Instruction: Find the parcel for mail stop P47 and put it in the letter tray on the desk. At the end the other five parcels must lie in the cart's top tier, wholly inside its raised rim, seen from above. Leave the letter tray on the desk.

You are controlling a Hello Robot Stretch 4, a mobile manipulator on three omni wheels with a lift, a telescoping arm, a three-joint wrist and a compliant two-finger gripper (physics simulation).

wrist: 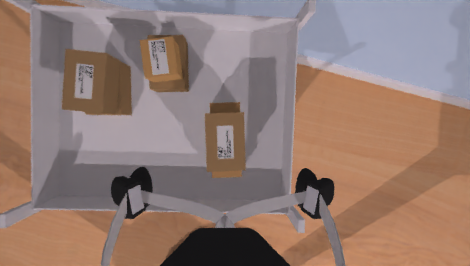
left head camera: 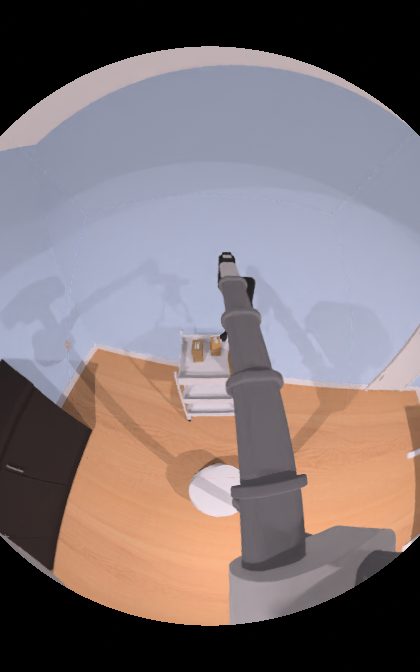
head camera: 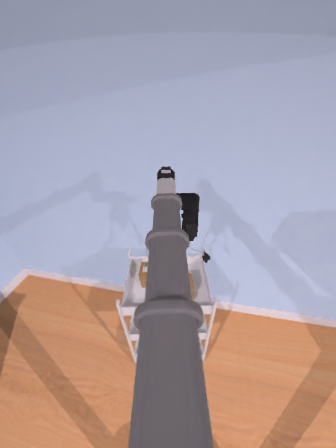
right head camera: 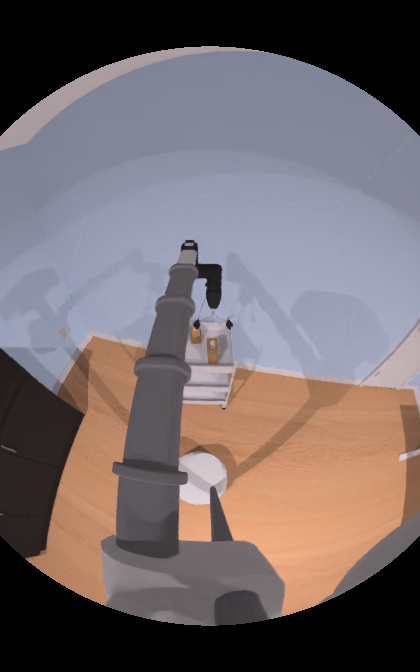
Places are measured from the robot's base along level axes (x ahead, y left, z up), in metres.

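Where they show: gripper, between the fingertips: (wrist: 224,183) (head camera: 188,262).
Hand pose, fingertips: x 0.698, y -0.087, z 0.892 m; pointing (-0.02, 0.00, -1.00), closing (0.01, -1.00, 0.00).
After its pixels a point has its place.
The white cart's top tier (head camera: 129,310) @[z 0.678, x 0.602, y 0.189 m] (left head camera: 205,381) (right head camera: 207,369) (wrist: 165,13) @[z 0.700, x 0.929, y 0.015 m] holds three stacks of brown parcels, the lower ones partly hidden. In the wrist view, the right stack's upper parcel (wrist: 215,150) @[z 0.737, x 0.711, y -0.073 m] (right head camera: 212,355) has a label that seems to read P47. The middle stack's upper parcel (wrist: 173,60) @[z 0.736, x 0.846, y -0.006 m] (left head camera: 215,348) (right head camera: 195,338) seems to read P73. The left stack's upper parcel (wrist: 102,85) @[z 0.736, x 0.805, y 0.099 m] (left head camera: 198,355) has a label ending in 7. My gripper (wrist: 224,183) @[z 0.892, x 0.698, y -0.087 m] (right head camera: 213,324) is open and empty above the tier, its fingers spread wide. The desk and letter tray do not show.
My arm (head camera: 167,350) @[z 1.310, x 0.183, y 0.001 m] (left head camera: 262,430) (right head camera: 152,420) reaches over the cart and hides part of it. A round white object (left head camera: 212,482) (right head camera: 202,472) stands on the floor. A dark cabinet (left head camera: 40,450) (right head camera: 35,450) is at the left. A blue wall (head camera: 75,125) @[z 1.379, x 1.228, y 0.473 m] stands behind the cart.
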